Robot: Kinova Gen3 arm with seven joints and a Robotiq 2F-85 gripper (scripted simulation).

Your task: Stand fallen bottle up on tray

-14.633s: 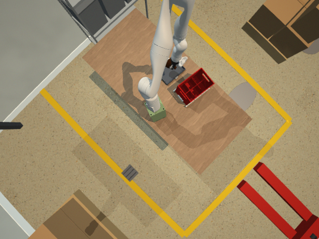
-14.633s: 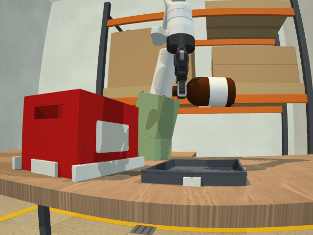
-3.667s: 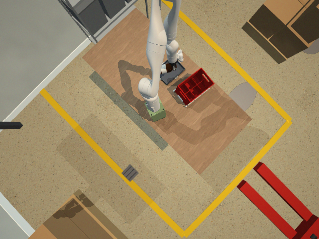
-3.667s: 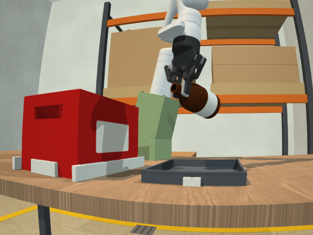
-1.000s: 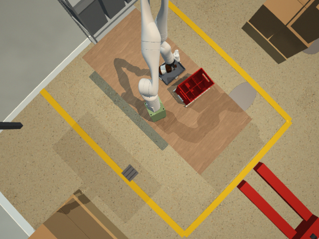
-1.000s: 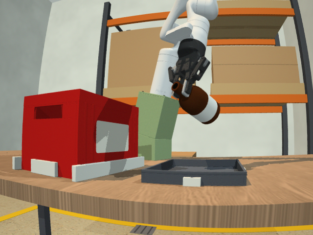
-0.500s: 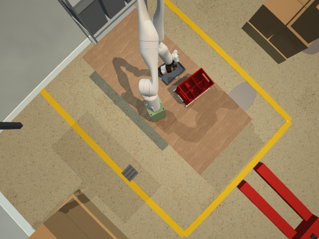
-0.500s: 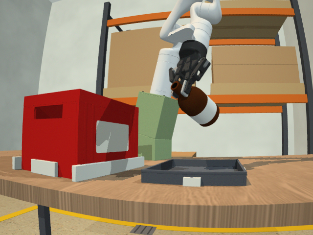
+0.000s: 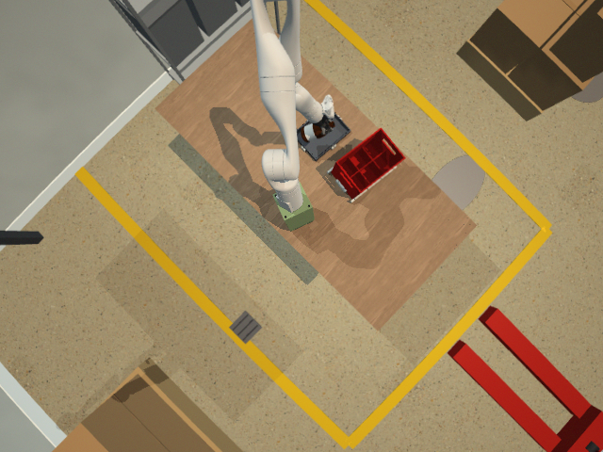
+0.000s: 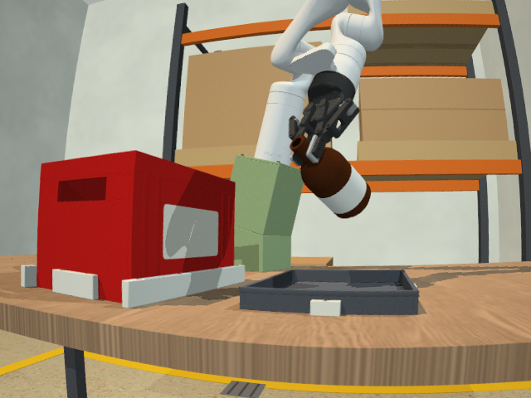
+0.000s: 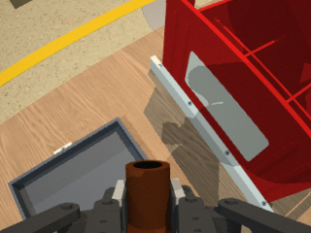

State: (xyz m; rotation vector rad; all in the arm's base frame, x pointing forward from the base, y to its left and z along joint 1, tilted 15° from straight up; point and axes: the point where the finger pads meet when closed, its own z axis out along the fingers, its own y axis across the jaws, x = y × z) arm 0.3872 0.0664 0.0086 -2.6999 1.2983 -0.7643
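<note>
The brown bottle lies 3 cm to the left of my hand, 3 cm below it and 3 cm behind it. From my hand the other things lie so: red crate (25 cm to the right, 12 cm below, 1 cm behind); then dark grey tray (19 cm below, 4 cm to the left, 4 cm ahead).
</note>
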